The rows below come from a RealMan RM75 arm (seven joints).
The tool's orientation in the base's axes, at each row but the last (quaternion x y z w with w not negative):
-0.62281, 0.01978, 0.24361, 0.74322
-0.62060, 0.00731, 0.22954, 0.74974
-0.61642, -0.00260, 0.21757, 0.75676
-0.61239, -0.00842, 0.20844, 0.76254
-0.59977, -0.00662, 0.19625, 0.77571
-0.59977, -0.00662, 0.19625, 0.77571
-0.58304, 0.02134, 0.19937, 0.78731
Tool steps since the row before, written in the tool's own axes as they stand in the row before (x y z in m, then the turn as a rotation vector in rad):
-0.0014, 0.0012, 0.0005, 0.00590, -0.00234, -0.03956
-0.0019, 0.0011, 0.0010, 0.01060, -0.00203, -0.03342
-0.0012, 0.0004, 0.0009, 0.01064, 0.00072, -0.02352
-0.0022, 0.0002, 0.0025, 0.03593, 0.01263, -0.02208
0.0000, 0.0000, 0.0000, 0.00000, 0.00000, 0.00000
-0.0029, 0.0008, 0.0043, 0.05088, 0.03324, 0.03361
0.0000, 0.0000, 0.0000, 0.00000, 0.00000, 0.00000
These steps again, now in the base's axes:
-0.0018, 0.0001, -0.0005, 0.01694, -0.03526, -0.00866
-0.0024, 0.0004, -0.0002, 0.01935, -0.02791, -0.00893
-0.0015, 0.0005, 0.0002, 0.01580, -0.01827, -0.00913
-0.0027, 0.0016, 0.0010, 0.03484, -0.00669, -0.02607
0.0000, 0.0000, 0.0000, 0.00000, 0.00000, 0.00000
-0.0040, 0.0032, 0.0011, 0.02884, 0.05385, -0.03304
0.0000, 0.0000, 0.0000, 0.00000, 0.00000, 0.00000

